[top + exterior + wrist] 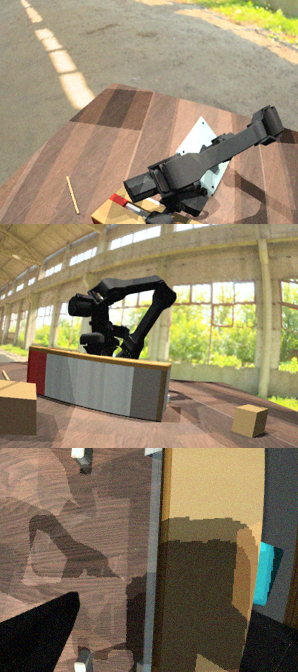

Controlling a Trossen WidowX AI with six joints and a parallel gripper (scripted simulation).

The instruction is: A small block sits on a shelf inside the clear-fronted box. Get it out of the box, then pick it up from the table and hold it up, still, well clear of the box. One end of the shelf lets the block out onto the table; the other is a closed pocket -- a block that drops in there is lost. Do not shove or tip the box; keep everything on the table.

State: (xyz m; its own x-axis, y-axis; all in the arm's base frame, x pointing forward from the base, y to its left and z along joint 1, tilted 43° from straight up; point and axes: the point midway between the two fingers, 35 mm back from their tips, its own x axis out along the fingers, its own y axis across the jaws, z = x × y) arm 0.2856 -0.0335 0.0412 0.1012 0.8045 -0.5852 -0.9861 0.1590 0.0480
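The teal block is 50 mm ahead of my gripper tip and 10 mm to the left of it. Also, from my gripper tip: box 40 mm ahead, 20 mm below; thin wooden stick 10 mm ahead, 380 mm to the right, 80 mm below.
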